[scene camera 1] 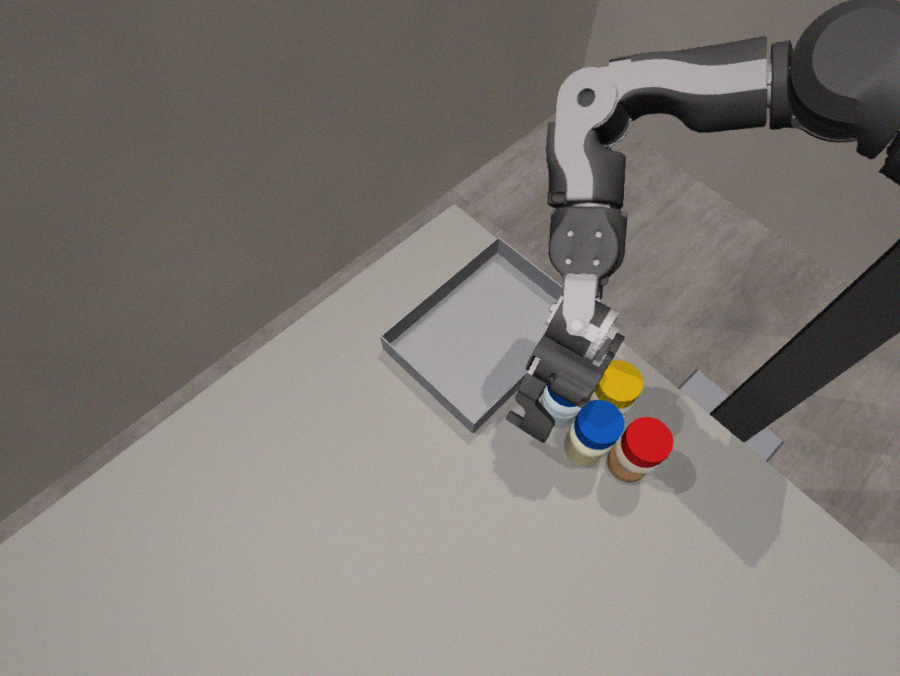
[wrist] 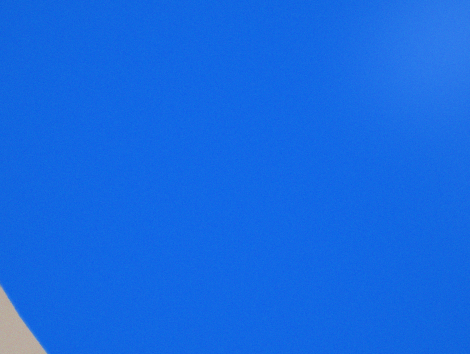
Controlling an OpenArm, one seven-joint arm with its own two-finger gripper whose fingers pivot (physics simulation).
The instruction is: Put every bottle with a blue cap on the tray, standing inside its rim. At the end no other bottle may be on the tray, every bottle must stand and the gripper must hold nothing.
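A bottle with a blue cap and pale blue body (scene camera 1: 557,414) stands beside the tray, partly hidden under my gripper (scene camera 1: 565,409). The gripper is open and low over this bottle, with one finger on its tray side; the other finger is hidden. A blue cap (wrist: 235,175) very close to the camera fills almost the whole wrist view. A second blue-capped bottle (scene camera 1: 598,425), with a cream body, stands just beside the first. The grey tray (scene camera 1: 429,301) holds no bottle in its visible part; the arm hides its right corner.
A yellow-capped bottle (scene camera 1: 620,384) stands close behind the blue-capped ones, near the table edge. A red-capped bottle (scene camera 1: 646,442) stands at the right of the group. The pale table (scene camera 1: 291,509) carries the tray and bottles. A black post (scene camera 1: 814,356) rises beyond the table's edge.
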